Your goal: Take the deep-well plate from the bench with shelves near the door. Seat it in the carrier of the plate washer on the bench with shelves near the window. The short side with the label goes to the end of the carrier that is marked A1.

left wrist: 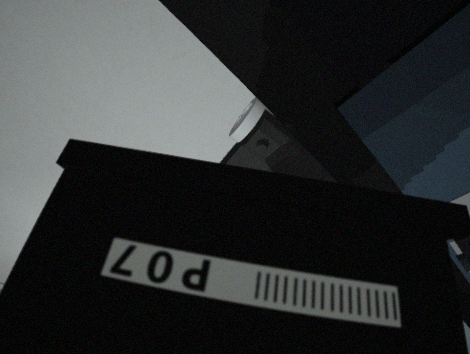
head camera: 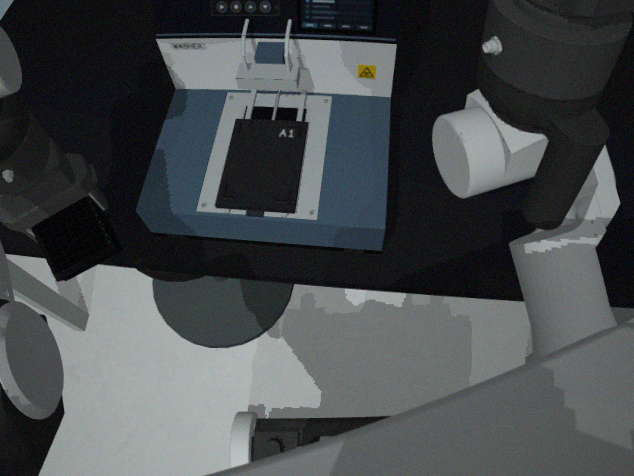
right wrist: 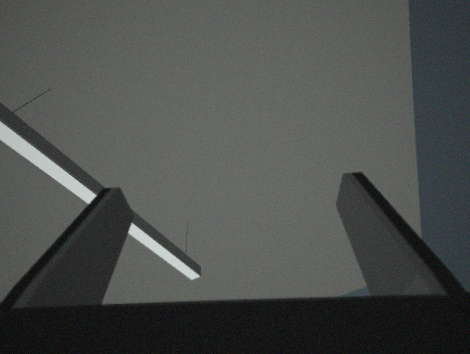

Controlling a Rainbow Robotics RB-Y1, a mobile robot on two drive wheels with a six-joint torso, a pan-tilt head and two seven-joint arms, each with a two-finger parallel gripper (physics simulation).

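Frame: origin at the robot's base, x left, y back, z up, level; metres.
Where they show: left gripper, fingertip midpoint: [head camera: 73, 221]; right gripper, fingertip midpoint: [right wrist: 230, 195].
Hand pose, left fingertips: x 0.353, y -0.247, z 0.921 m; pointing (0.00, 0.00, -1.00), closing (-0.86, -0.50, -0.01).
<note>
After its pixels a point has its place.
The black deep-well plate [head camera: 76, 238] @[x 0.330, y -0.212, z 0.941 m] [left wrist: 240, 210] @[x 0.381, y -0.290, z 0.957 m] is in my left gripper [head camera: 66, 217] @[x 0.353, y -0.247, z 0.921 m], which is shut on it, left of the washer over the bench's front edge. The plate is turned relative to the carrier. Its short side with the label "P07" and a barcode [left wrist: 252, 281] faces the left wrist camera. The plate washer [head camera: 355, 163] @[x -0.014, y -0.367, z 0.844 m] [left wrist: 425, 135] @[x 0.277, y -0.331, z 0.843 m] has a blue base. Its dark carrier [head camera: 261, 166] @[x 0.120, y -0.358, z 0.858 m] is empty, with "A1" [head camera: 286, 133] @[x 0.085, y -0.415, z 0.858 m] at the far end, near the upright panel. My right gripper [right wrist: 230, 195] @[x -0.117, y -0.226, z 1.384 m] is open and empty; its fingers do not show in the head view.
Metal prongs [head camera: 276, 105] @[x 0.103, y -0.479, z 0.849 m] stand behind the carrier, and two upright rods rise beyond them. The dark bench [head camera: 450, 266] @[x -0.151, y -0.236, z 0.762 m] surrounds the washer. A round grey-green disc [head camera: 220, 312] @[x 0.371, y -0.404, z 0.030 m] lies below the bench's front edge. My right arm [head camera: 558, 174] @[x -0.131, y -0.136, z 1.163 m] extends over the bench on the right.
</note>
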